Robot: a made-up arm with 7 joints.
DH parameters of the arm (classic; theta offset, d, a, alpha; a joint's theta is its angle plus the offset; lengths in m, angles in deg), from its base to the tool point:
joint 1: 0 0.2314 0 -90
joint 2: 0 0 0 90
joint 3: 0 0.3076 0.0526 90
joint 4: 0 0 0.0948 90
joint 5: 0 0.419 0 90
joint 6: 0 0 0.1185 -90
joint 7: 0 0.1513 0 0
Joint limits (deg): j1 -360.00..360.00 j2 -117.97..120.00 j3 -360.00..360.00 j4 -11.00..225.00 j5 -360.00..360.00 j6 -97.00..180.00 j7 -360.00..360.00
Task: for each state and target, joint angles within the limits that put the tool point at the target. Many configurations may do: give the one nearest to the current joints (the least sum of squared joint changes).
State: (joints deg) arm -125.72 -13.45 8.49 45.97 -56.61 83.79 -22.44
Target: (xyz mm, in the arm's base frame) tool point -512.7 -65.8 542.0
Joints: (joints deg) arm -144.74 -21.49 -12.39 66.81 -64.11 82.50 -22.44
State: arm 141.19 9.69 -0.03 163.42 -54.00 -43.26 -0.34
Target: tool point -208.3 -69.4 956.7
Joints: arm 147.68 13.80 -3.01 168.04 -61.33 -57.63 -0.34
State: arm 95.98 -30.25 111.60 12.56 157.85 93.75 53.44
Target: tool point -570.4 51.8 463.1
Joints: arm 89.01 -32.11 71.73 46.62 170.98 108.31 53.44
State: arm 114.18 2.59 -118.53 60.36 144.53 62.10 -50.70
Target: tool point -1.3 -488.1 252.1
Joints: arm 71.31 22.45 -161.43 31.45 145.08 42.46 -50.70
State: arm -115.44 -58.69 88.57 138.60 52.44 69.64 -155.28
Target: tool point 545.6 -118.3 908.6
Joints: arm -136.86 -31.13 73.24 132.12 51.03 60.58 -155.28
